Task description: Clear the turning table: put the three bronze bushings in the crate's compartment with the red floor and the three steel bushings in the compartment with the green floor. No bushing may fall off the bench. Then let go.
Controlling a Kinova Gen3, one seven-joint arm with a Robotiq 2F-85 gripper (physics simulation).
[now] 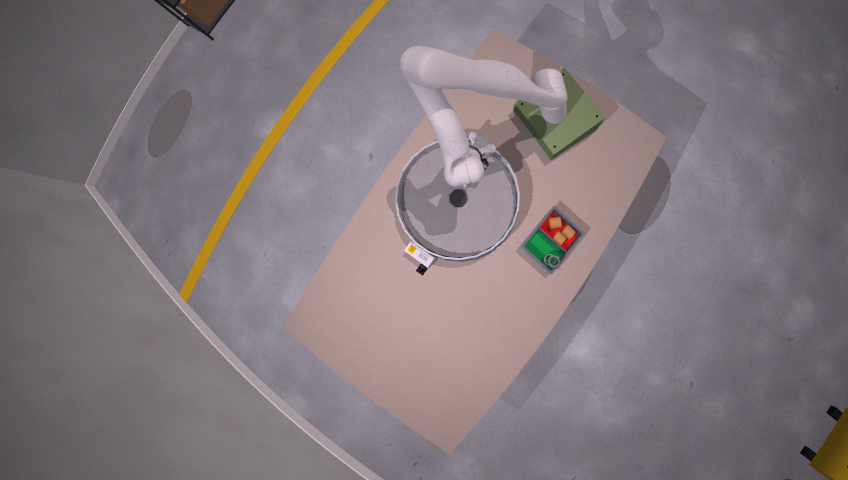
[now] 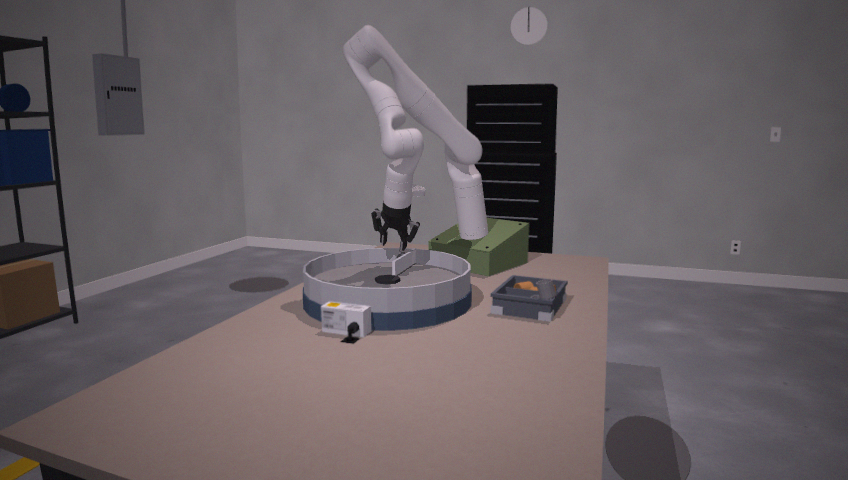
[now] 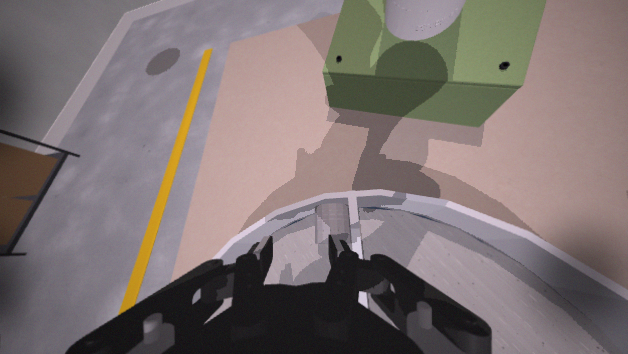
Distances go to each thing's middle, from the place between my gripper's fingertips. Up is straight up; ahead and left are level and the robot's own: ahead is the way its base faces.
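There is the crate (image 2: 506, 300), and I find it 14 cm ahead of my hand, 8 cm below my hand and 39 cm to the left of my hand.
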